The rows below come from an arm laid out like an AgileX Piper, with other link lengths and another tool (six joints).
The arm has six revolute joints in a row. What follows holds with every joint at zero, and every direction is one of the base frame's. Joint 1 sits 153.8 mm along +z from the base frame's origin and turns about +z. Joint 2 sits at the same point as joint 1 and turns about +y. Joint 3 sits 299.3 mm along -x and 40.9 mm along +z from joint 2 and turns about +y. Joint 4 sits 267.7 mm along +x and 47.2 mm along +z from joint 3 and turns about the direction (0.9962, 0, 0.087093). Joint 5 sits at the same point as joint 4 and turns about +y. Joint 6 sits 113.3 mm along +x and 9.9 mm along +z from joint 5 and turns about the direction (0.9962, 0, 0.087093). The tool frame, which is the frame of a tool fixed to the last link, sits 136.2 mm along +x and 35 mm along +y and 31.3 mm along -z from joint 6; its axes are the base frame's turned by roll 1.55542, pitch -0.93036 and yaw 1.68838 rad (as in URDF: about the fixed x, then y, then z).
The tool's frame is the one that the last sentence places.
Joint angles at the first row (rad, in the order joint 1, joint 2, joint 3, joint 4, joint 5, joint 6):
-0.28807 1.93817 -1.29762 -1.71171 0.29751 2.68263
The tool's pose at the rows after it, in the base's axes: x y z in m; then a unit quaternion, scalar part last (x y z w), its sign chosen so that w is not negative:
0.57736 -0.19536 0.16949 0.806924 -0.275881 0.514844 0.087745
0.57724 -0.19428 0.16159 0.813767 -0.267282 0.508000 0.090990
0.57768 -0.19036 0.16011 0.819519 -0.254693 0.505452 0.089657
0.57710 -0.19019 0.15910 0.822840 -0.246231 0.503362 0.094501
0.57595 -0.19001 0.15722 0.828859 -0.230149 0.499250 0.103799
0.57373 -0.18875 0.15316 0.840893 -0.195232 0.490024 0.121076
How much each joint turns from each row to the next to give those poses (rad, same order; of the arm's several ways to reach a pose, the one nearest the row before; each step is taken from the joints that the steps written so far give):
0.00000 0.00838 0.00001 0.00002 0.01912 -0.06244
-0.00001 0.01110 -0.00004 -0.00001 -0.00404 -0.02054
0.00000 -0.00050 0.00001 0.00004 -0.01567 -0.02376
0.00002 0.00000 0.00002 -0.00007 -0.00014 -0.02095
-0.00001 -0.00001 0.00000 0.00003 -0.00001 -0.03994
0.00001 0.00001 0.00000 -0.00002 -0.00462 -0.08346

